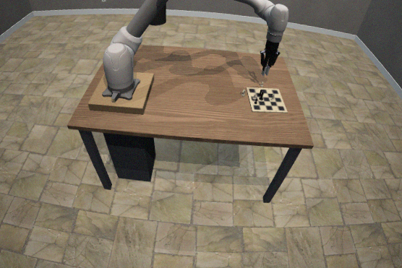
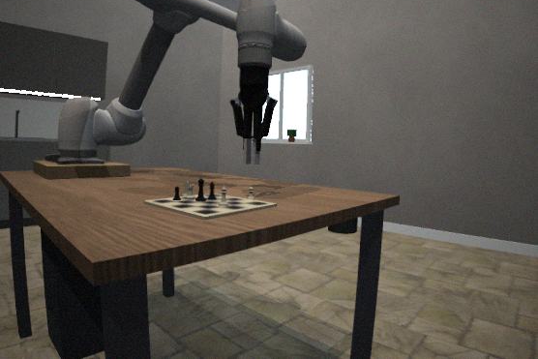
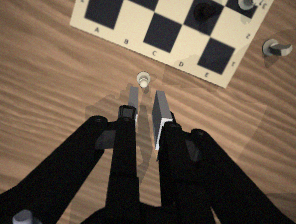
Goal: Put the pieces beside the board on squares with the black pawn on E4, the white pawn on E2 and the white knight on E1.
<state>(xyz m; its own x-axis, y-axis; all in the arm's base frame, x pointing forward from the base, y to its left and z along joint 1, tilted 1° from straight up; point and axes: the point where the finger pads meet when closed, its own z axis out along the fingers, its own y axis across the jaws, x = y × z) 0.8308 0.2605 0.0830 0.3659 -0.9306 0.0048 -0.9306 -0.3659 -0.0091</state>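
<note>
Right now my hand is 110 mm above the white pawn. Also, from my hand: white knight 120 mm behind, 120 mm to the right, 110 mm below; then chessboard 20 mm ahead, 140 mm to the right, 120 mm below; then pale pawn 60 mm ahead, 130 mm to the right, 100 mm below.
</note>
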